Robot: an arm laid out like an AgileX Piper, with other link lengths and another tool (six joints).
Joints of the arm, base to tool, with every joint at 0 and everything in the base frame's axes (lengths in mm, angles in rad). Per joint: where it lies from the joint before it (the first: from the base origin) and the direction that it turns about. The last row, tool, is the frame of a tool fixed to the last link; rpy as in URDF.
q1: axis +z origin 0 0 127.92
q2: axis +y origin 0 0 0
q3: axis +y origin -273.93 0 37.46
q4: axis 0.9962 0 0.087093 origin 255.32 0 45.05
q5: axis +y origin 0 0 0
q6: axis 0.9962 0 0.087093 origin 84.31 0 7.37
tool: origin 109.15 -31 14.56 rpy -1.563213 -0.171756 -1.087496
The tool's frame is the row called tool.
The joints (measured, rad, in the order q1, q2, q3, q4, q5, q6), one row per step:
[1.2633, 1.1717, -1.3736, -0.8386, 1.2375, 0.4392]
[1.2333, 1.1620, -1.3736, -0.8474, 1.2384, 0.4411]
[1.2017, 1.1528, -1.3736, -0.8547, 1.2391, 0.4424]
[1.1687, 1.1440, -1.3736, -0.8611, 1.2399, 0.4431]
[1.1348, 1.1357, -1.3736, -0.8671, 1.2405, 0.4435]
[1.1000, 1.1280, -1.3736, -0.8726, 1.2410, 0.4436]
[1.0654, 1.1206, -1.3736, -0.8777, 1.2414, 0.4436]
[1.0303, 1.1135, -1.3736, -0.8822, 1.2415, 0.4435]
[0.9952, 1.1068, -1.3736, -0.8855, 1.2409, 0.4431]
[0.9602, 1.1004, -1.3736, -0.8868, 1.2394, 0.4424]
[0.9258, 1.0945, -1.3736, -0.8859, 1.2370, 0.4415]
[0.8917, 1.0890, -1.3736, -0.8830, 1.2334, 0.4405]
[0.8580, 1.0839, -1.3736, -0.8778, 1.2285, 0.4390]
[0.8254, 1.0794, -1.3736, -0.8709, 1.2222, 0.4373]
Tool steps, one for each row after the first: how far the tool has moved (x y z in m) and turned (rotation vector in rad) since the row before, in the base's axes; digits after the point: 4 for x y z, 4 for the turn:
[0.0054, -0.0104, 0.0036, 0.0076, -0.0102, -0.0342]
[0.0052, -0.0106, 0.0033, 0.0069, -0.0091, -0.0349]
[0.0049, -0.0110, 0.0030, 0.0060, -0.0084, -0.0359]
[0.0046, -0.0112, 0.0029, 0.0053, -0.0082, -0.0364]
[0.0043, -0.0113, 0.0026, 0.0045, -0.0078, -0.0370]
[0.0038, -0.0113, 0.0025, 0.0041, -0.0075, -0.0366]
[0.0034, -0.0113, 0.0023, 0.0039, -0.0072, -0.0366]
[0.0030, -0.0111, 0.0021, 0.0039, -0.0065, -0.0356]
[0.0025, -0.0107, 0.0018, 0.0046, -0.0055, -0.0341]
[0.0021, -0.0101, 0.0015, 0.0053, -0.0042, -0.0319]
[0.0018, -0.0096, 0.0012, 0.0063, -0.0034, -0.0300]
[0.0015, -0.0090, 0.0009, 0.0072, -0.0025, -0.0276]
[0.0013, -0.0082, 0.0007, 0.0079, -0.0021, -0.0248]

